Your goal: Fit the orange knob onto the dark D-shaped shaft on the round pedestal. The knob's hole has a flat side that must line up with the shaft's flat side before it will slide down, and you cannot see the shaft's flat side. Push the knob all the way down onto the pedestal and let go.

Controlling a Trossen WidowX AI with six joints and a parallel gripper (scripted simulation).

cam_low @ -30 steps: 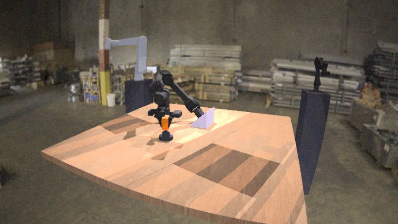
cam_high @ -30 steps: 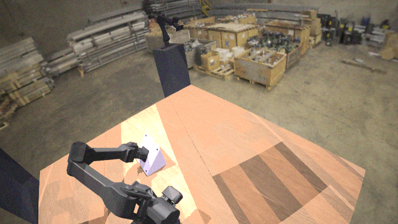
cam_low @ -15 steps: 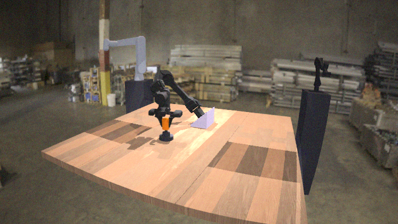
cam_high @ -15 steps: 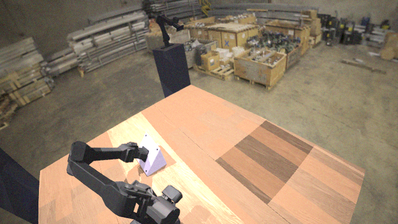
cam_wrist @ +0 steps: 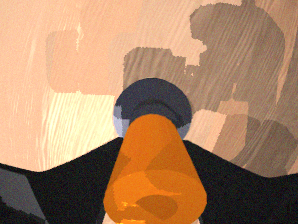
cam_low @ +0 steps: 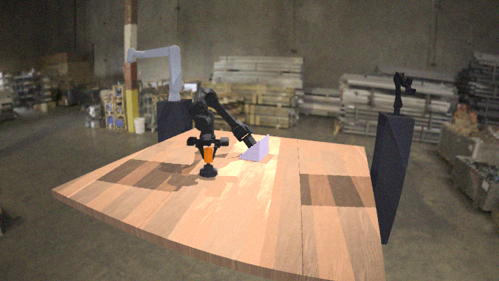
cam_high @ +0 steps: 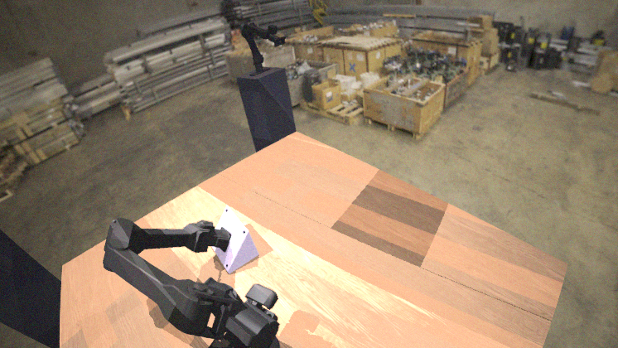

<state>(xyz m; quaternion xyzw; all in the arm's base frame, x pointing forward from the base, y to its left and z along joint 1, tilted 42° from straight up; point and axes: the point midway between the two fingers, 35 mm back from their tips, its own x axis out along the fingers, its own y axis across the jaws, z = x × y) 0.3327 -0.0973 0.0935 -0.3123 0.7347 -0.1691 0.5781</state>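
My gripper tip is now 2 cm below the orange knob. Also, from my gripper tip: shaft: 4 cm below.
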